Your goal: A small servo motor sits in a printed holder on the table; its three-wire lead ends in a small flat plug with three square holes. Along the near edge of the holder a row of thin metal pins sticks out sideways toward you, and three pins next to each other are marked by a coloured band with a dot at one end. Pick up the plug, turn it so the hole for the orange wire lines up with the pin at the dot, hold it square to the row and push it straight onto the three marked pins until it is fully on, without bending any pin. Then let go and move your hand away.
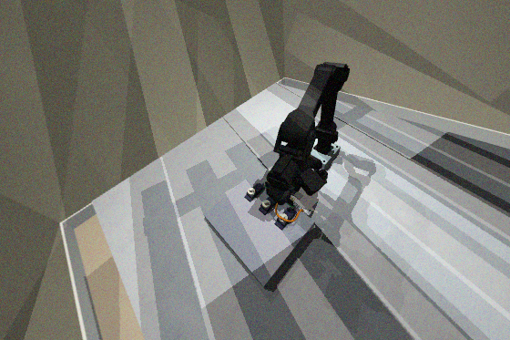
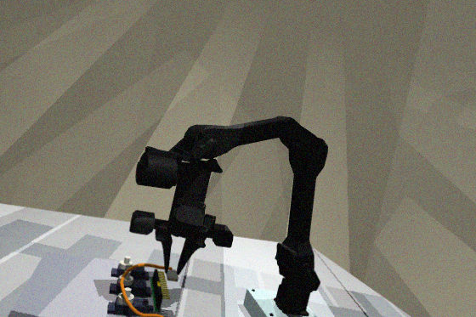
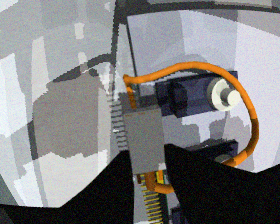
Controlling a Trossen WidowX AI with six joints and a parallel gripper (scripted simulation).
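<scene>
The yellow band is 5 cm to the right of my gripper tip, 5 cm below it and 1 cm ahead of it. The rest, counted from my gripper tip: grey plate (17 cm ahead, 10 cm below, 6 cm to the right).
</scene>
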